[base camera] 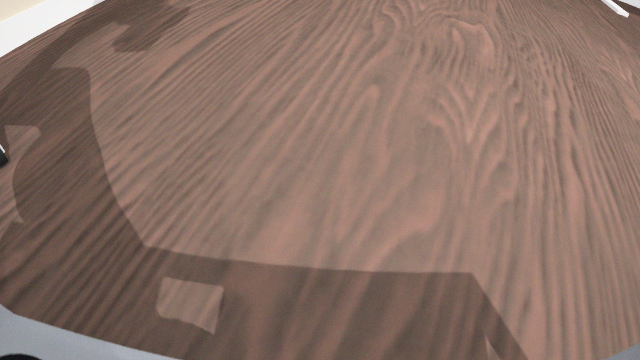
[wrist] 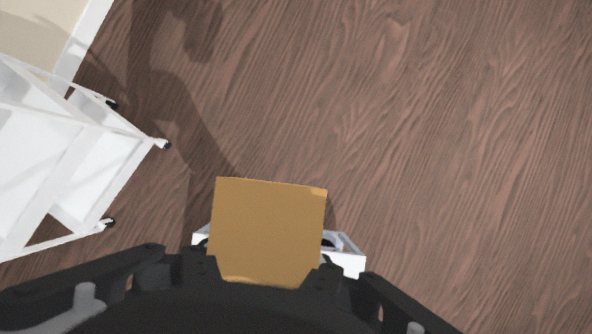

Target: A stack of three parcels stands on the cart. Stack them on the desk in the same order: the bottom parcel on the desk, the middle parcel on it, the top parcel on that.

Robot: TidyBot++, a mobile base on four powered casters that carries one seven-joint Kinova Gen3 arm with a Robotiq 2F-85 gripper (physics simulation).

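Places are measured from the arm's base along level axes (x back, y right, z up), in millimetres.
Pixels of known places: gripper, fingertip midpoint: (wrist: 266, 253).
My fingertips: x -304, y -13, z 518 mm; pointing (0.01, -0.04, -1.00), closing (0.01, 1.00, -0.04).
Behind a point stands the place of what it marks.
A large, flat-faced orange-brown parcel (wrist: 267, 227) @[x -333, y -12, z 568 mm] is held between the fingers of my gripper (wrist: 266, 253) @[x -304, y -13, z 518 mm] at the bottom of the wrist view. The parcel hangs above the front of my base, with wooden floor beyond it. The white cart (wrist: 55, 185) @[x -234, y -627, z 33 mm] stands at the left of the wrist view, with part of its frame and its casters showing. The inside of its top tray is out of view, and the other two parcels do not show. The desk cannot be made out in either view.
My base (wrist: 350, 263) @[x -127, y 207, z -14 mm] (base camera: 55, 334) @[x -146, y -183, z -287 mm] shows below the parcel and at the base view's bottom edge. A wall with white skirting (wrist: 86, 42) @[x -808, y -991, z -375 mm] (base camera: 35, 25) @[x -974, y -941, z -363 mm] is at the upper left. A dark caster (base camera: 3, 157) @[x -401, y -528, z -376 mm] shows at the left edge, and a white bar (base camera: 616, 8) at the top right.
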